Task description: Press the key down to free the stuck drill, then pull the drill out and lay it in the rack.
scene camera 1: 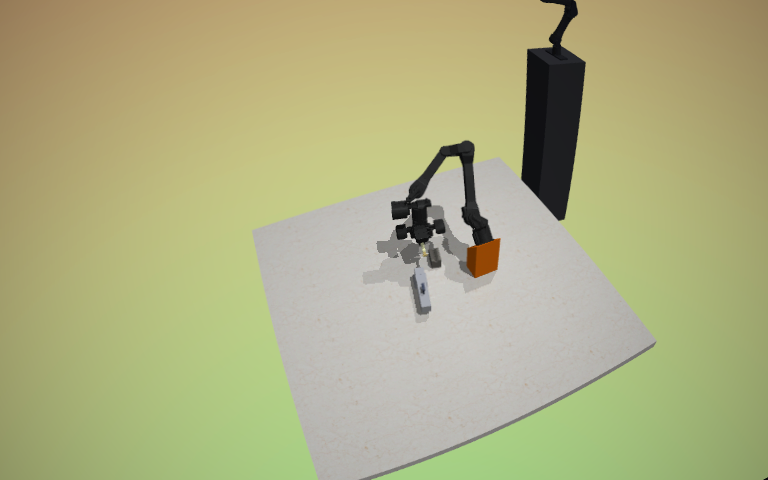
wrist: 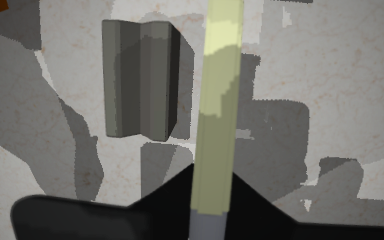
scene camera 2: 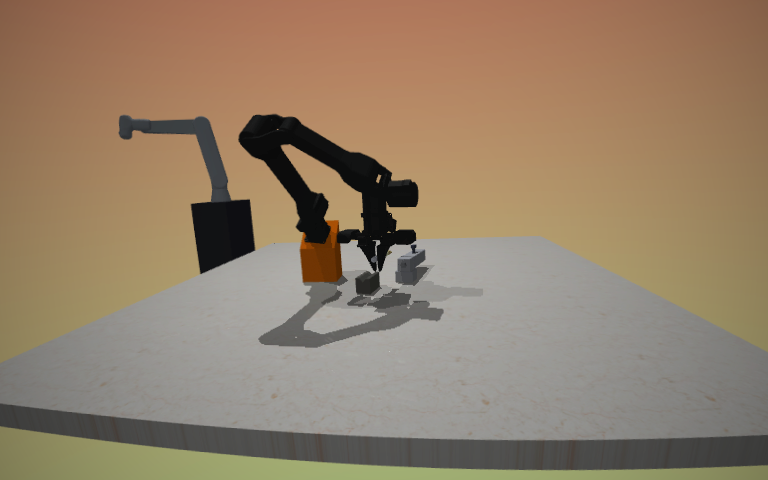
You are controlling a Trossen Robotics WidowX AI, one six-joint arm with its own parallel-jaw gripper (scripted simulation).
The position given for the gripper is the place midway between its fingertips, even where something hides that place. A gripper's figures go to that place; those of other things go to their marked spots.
Labels:
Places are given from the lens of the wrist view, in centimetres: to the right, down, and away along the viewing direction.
gripper [wrist: 208,173]: 1, 3, 11
dark grey rack [wrist: 140,61]: -3, -4, 13

